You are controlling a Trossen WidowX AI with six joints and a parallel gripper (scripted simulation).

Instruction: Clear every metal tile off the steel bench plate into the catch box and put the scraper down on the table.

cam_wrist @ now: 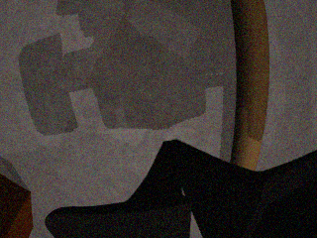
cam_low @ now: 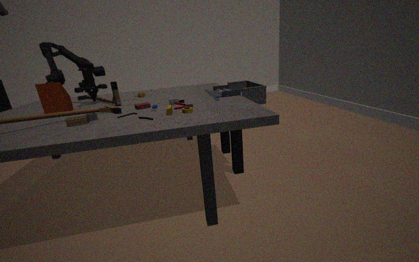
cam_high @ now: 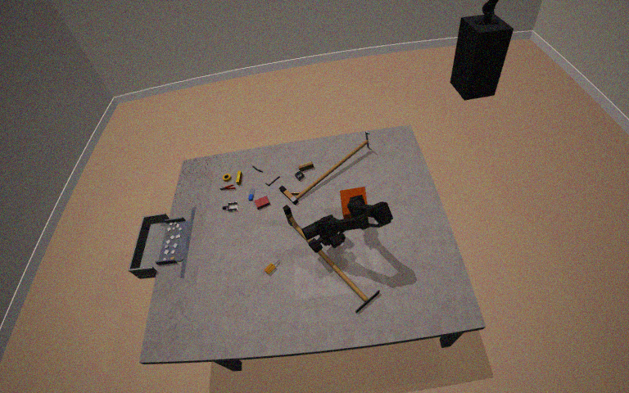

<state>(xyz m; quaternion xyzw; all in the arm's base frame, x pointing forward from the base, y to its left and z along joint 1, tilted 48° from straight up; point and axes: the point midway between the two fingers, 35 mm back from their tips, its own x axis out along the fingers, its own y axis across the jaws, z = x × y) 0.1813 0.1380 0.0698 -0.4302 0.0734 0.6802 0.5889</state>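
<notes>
Now: the long scraper 30 mm ahead of my gripper tip, 60 mm to the left of it and 40 mm above it. Round my gripper tip: blue piece 380 mm ahead, 430 mm to the right, 10 mm below; then yellow screwdriver 300 mm ahead, 60 mm to the left; then red block 320 mm ahead, 350 mm to the right, 10 mm below.
</notes>
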